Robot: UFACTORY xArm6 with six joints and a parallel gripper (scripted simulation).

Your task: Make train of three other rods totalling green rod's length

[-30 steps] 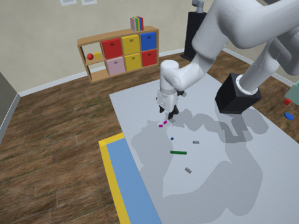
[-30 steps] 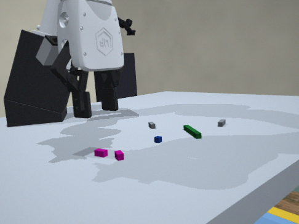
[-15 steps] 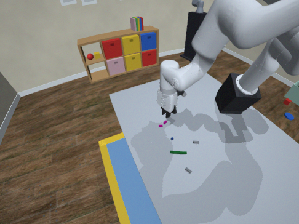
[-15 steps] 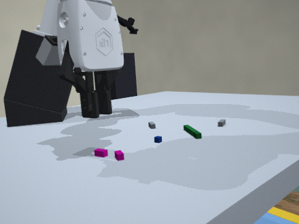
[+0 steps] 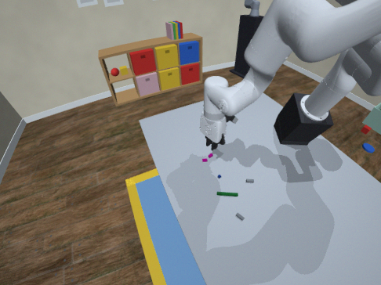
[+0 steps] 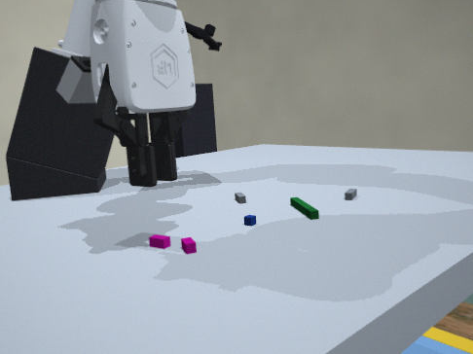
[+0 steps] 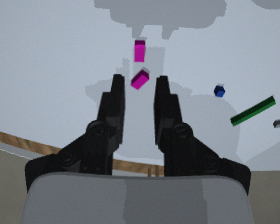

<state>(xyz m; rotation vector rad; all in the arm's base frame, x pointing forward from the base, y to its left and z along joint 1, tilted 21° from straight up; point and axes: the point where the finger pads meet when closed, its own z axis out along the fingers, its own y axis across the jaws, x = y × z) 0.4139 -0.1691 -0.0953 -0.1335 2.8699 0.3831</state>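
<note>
The blue rod lies 110 mm to the left of my hand, 80 mm below it and 40 mm ahead of it. Also, from my hand: green rod (190 mm to the left, 80 mm below, 60 mm ahead).
</note>
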